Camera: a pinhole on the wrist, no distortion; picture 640 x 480 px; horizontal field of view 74.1 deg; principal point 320.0 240.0 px. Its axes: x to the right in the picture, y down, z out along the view. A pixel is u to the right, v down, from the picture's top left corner.
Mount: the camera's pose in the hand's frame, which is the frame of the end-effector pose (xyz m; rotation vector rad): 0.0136 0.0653 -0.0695 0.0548 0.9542 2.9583
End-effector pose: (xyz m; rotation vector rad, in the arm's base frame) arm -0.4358 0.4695 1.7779 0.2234 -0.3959 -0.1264
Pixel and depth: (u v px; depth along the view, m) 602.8 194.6 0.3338
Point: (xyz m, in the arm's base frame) -0.6629 0.7548 1.9450
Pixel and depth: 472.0 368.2 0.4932
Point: -0.7161 0.6447 2.1612
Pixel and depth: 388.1 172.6 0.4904
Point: -0.5541 0.8267 2.1183
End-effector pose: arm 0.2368 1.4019 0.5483 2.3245 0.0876 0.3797
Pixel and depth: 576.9 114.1 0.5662
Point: 0.0109 0.7578 0.6623
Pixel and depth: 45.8 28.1 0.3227
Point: 0.4735 1.1153 0.8109
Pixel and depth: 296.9 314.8 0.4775
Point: 0.3877 0.9671 0.5137
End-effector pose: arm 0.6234 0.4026 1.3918 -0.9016 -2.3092 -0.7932
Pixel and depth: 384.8 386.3 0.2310
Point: 0.6886 0.5923 1.3143
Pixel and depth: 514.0 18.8 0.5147
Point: 1.1273 0.8145 1.3235
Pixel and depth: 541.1 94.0 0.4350
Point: 1.0201 0.7322 1.2757
